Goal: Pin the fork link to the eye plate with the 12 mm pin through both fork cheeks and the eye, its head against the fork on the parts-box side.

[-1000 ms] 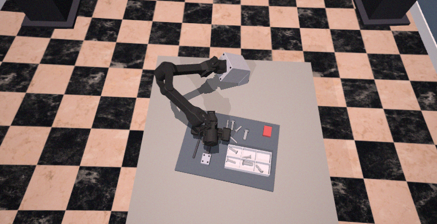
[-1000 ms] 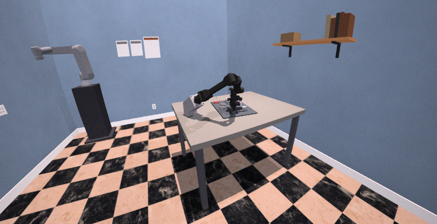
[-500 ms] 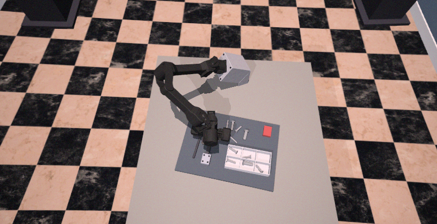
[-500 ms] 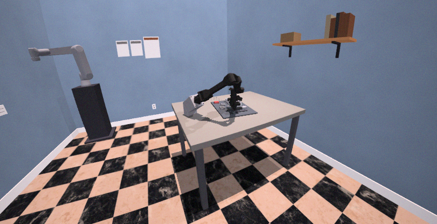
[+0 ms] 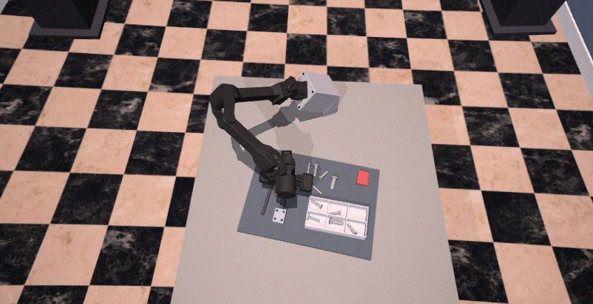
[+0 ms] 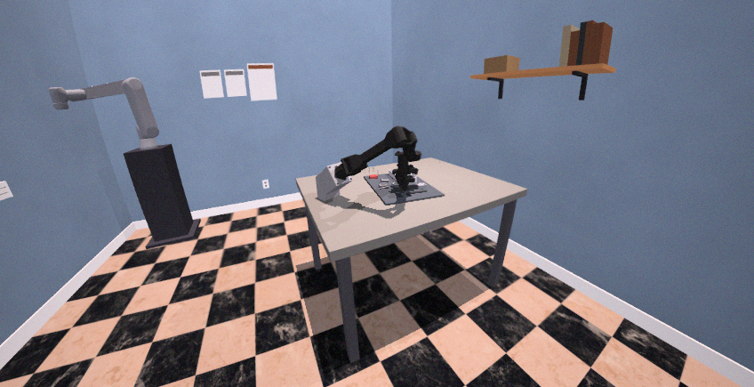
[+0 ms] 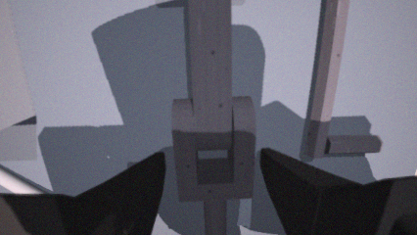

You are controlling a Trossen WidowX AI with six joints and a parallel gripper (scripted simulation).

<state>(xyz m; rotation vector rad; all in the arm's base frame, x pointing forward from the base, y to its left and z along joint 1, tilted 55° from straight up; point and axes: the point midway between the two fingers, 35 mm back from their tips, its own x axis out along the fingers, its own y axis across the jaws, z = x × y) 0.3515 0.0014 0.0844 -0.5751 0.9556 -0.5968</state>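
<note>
The dark fork link is 3 cm below my hand. The rest, counted from my hand: dark l-shaped bar 2 cm ahead, 7 cm to the right, 3 cm below; then eye plate 4 cm ahead, 1 cm to the right, 3 cm below; then dark mat 4 cm ahead, 9 cm to the left, 4 cm below.
</note>
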